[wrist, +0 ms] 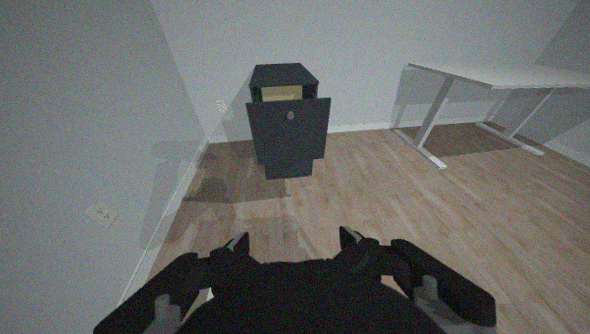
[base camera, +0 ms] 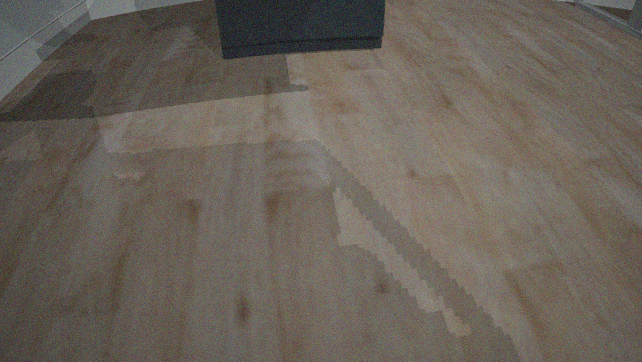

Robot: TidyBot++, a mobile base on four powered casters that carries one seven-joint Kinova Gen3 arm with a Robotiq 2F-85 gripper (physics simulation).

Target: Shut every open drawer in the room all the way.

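Frame: origin at the arm's base, x down, y left, z ahead, level; centimetres.
Seen in the pictures: gripper, fingertip midpoint: (wrist: 294,239).
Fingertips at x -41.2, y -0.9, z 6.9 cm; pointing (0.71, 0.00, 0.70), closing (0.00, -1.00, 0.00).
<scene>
Pixels of each thing's middle, then the offset from my fingertips to it. "pt": a spot on its surface instead. Level surfaces: height alone.
- round knob, surface spot: (wrist: 290,115) pt dz +61.2, dx +14.2, dy -1.3 cm
- white table, its level: dx +8.9 cm
- outlet, body centre: (wrist: 102,213) dz +33.3, dx +40.9, dy +80.5 cm
- Wood floor, its level: dx +80.9 cm
A dark grey cabinet (base camera: 302,25) (wrist: 284,74) stands against the back wall, a little left of the middle in the wrist view; its lower part shows at the top of the base camera view. Its drawer (wrist: 289,132) is pulled out towards me, with a round knob (wrist: 290,115) near the top of its front. A yellowish inside shows behind the drawer front. My gripper (wrist: 294,239) is open and empty, at the bottom of the wrist view, apart from the drawer, which stands beyond its fingertips.
A white table (wrist: 525,75) with metal legs stands at the right in the wrist view. A wall (wrist: 100,125) with an outlet (wrist: 101,213) runs along the left. Wood floor (base camera: 450,175) (wrist: 375,185) lies before the cabinet, with shadows across it.
</scene>
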